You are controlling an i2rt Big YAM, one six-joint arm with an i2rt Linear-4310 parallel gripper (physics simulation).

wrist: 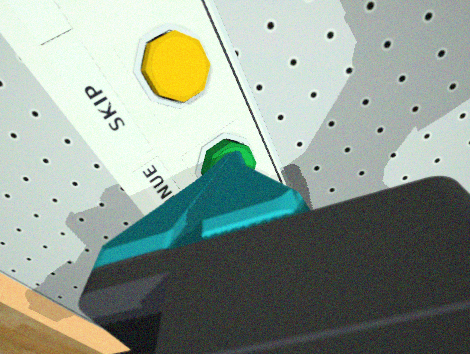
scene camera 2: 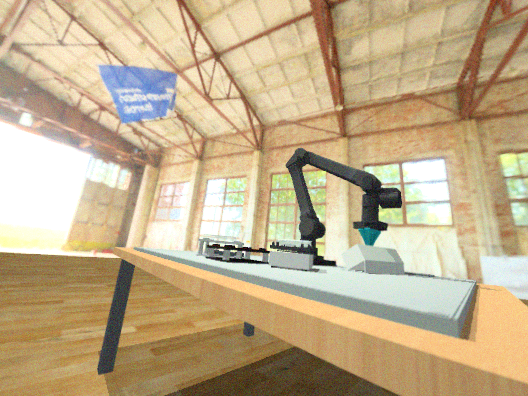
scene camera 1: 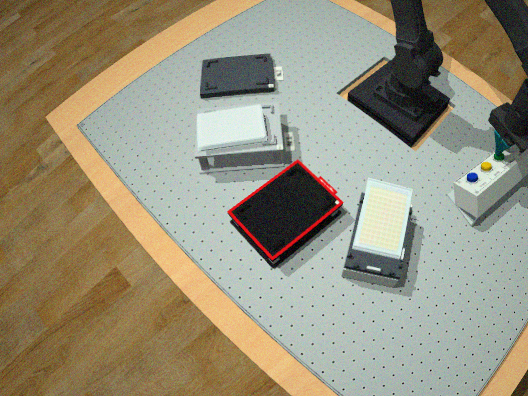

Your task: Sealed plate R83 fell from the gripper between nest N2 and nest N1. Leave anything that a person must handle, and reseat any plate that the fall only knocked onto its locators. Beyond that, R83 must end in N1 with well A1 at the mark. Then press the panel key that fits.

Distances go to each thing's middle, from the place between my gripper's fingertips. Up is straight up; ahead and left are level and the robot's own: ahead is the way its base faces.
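Labels:
My gripper: 370 mm short of the black plate with red rim point(scene camera 1: 286, 207), 270 mm to the left of it, 40 mm above it.

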